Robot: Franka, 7 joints.
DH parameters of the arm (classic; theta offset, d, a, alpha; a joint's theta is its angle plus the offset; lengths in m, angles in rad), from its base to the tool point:
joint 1: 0 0.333 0 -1.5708
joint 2: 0 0 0 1.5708
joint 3: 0 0.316 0.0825 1.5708
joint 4: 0 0 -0.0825 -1.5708
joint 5: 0 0.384 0 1.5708
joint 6: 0 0 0.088 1.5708
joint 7: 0 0.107 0 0
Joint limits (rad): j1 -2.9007..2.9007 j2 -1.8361..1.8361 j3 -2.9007..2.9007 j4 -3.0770..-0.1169 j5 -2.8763..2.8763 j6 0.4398..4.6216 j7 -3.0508..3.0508
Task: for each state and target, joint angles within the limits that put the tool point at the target. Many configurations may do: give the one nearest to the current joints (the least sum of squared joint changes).
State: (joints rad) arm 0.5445 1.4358 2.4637 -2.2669 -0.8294 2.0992 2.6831
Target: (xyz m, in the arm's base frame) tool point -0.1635 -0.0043 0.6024
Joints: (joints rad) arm 0.6963 1.6847 2.9007 -2.8342 -0.6810 1.9992 2.6831
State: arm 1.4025 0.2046 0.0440 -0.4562 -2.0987 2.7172 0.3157
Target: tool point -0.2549 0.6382 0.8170
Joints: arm 1.7978 0.5446 0.2090 -0.6489 -2.0940 2.7398 0.3157
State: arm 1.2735 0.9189 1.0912 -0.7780 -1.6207 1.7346 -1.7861
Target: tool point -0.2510 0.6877 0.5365
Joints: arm 1.3597 0.8085 1.1805 -1.1113 -1.4945 1.5132 -1.7861
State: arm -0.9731 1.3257 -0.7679 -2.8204 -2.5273 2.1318 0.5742
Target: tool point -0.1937 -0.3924 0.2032
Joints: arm -0.4480 1.1773 -1.2128 -2.6222 -2.4717 1.9336 0.5742
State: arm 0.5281 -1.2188 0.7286 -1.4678 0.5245 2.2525 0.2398
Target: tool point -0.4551 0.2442 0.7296
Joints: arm 0.6803 -1.4017 0.8859 -1.7483 0.5166 2.0870 0.2398
